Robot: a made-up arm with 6 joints.
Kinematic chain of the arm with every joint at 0, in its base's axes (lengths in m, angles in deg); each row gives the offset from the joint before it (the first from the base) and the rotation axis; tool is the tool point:
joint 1: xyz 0 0 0.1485 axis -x
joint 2: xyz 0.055 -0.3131 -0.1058 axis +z
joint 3: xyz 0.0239 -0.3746 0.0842 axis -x
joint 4: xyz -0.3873 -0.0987 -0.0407 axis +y
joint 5: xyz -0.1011 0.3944 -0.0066 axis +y
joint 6: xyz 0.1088 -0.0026 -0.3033 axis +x
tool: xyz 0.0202 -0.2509 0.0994
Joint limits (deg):
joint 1: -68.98..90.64
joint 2: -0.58..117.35
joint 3: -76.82..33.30
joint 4: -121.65..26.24
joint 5: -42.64..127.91
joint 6: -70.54..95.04
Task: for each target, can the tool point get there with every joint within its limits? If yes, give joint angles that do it. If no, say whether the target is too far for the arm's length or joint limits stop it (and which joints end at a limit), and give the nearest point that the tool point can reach.
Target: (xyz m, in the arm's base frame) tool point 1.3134 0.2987 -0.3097
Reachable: no: joint limits stop it (at a limit: joint 1, joint 2, joint 3) | nearest point 0.8622 0.3048 -0.4864 | short by 0.485 m
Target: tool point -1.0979 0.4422 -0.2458
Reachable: no: joint limits stop it (at a limit: joint 1, joint 2, joint 6) | nearest point -0.8496 0.2448 -0.3204 | short by 0.326 m
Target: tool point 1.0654 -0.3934 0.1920
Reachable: no: joint limits stop it (at a limit: joint 3, joint 4, joint 5) | nearest point 0.8689 -0.4027 0.1930 | short by 0.197 m
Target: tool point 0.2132 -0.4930 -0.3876
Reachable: yes | joints -30.05 90.24 -24.50 -42.67 77.14 -27.72
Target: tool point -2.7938 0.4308 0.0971
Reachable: no: too far | nearest point -0.9758 0.1309 0.5945 | short by 1.908 m
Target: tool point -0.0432 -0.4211 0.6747
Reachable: yes | joints 52.82 40.98 -34.62 -11.41 -11.71 -33.71
